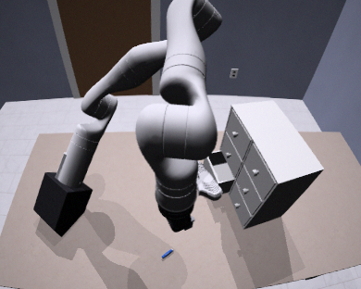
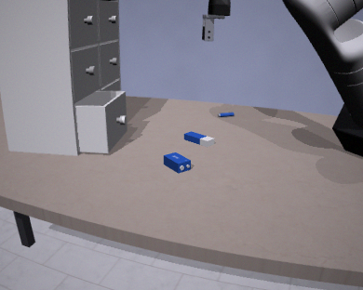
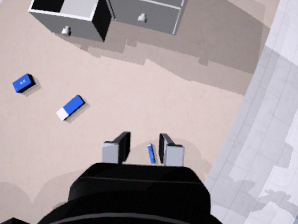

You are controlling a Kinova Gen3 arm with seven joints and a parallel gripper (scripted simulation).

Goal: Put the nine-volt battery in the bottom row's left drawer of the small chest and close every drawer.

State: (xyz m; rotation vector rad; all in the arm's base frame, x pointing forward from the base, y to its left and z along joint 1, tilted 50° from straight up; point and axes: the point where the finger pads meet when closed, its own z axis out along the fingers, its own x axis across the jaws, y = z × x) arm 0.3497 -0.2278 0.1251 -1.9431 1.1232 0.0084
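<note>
The nine-volt battery lies 29 cm to the left of my hand, 21 cm below it and 13 cm behind it. From my hand the other things lie so: blue stick (22 cm below, 5 cm to the right, 3 cm behind); then blue-and-white block (21 cm below, 16 cm to the left, 9 cm behind).
</note>
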